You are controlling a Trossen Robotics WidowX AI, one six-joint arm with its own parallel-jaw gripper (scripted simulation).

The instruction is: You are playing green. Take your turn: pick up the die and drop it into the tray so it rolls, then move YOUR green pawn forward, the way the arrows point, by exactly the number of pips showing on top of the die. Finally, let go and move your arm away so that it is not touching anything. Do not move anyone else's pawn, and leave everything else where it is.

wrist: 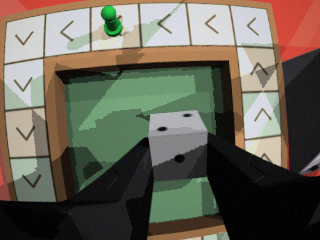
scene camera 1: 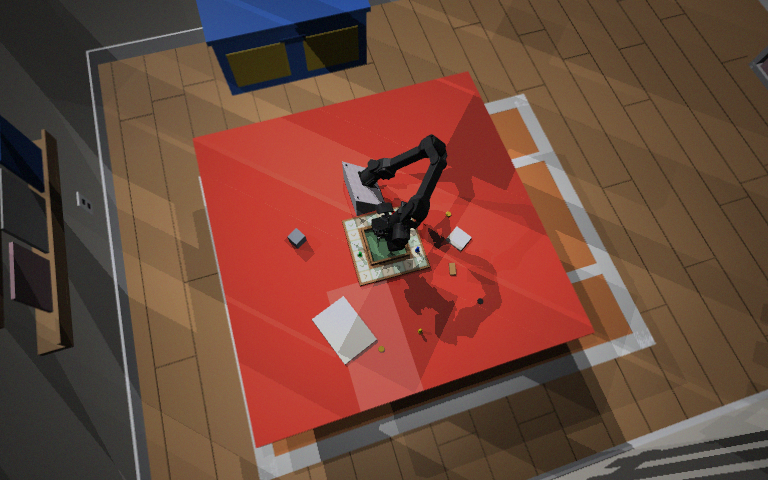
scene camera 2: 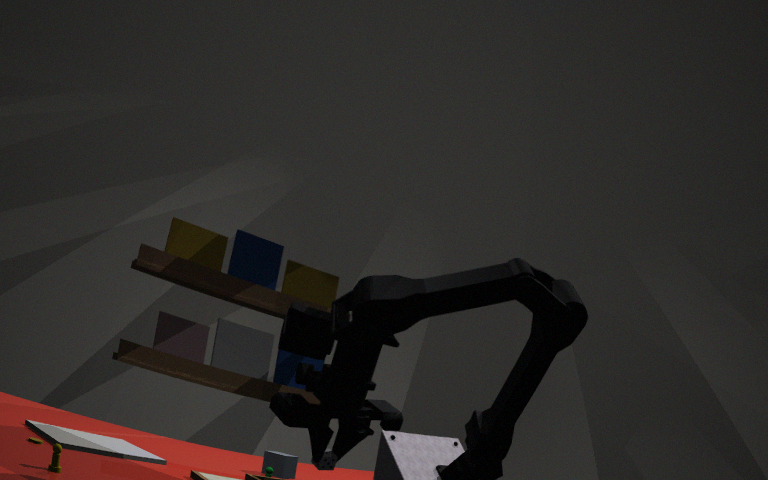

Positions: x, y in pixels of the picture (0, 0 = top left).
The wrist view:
my gripper: 176, 142
grey die: 178, 140, held by my gripper
green tray: 108, 113
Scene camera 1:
my gripper: 381, 234
white sheet: 342, 327
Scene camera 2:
my gripper: 324, 461
